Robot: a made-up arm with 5 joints.
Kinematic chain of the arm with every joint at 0, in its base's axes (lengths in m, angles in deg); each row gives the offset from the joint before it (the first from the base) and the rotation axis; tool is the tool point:
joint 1: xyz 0 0 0.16 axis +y
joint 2: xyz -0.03 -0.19 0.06 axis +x
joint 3: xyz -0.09 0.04 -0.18 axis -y
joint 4: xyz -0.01 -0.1 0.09 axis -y
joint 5: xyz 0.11 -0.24 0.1 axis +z
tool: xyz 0.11 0.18 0
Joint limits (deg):
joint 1: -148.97..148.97
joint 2: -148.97..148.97
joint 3: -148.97..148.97
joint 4: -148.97..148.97
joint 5: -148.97..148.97
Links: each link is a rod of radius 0.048 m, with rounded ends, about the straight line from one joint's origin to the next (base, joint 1, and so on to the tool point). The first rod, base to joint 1, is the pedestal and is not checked.
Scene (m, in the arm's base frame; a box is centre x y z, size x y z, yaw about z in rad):
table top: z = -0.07
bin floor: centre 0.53 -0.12 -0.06 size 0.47 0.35 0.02 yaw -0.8
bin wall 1: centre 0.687 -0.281 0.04 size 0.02 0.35 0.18 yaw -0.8
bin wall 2: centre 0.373 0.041 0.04 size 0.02 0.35 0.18 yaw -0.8
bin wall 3: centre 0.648 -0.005 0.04 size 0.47 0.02 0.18 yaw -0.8
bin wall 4: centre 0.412 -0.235 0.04 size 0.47 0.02 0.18 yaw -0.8
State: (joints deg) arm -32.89 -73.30 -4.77 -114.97 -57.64
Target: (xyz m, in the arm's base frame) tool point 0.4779 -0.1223 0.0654
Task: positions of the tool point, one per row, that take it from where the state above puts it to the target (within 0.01 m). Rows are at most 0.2 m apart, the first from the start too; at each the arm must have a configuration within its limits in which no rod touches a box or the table.
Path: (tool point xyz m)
1: -0.2232 -0.6608 0.3897
2: -0.1068 -0.6267 0.5053
3: 0.0473 -0.5732 0.5675
4: 0.2136 -0.5021 0.5631
5: 0.3623 -0.4167 0.4919
6: 0.4660 -0.3214 0.3676
7: 0.5062 -0.2215 0.2151
8: 0.4779 -0.1223 0.0654

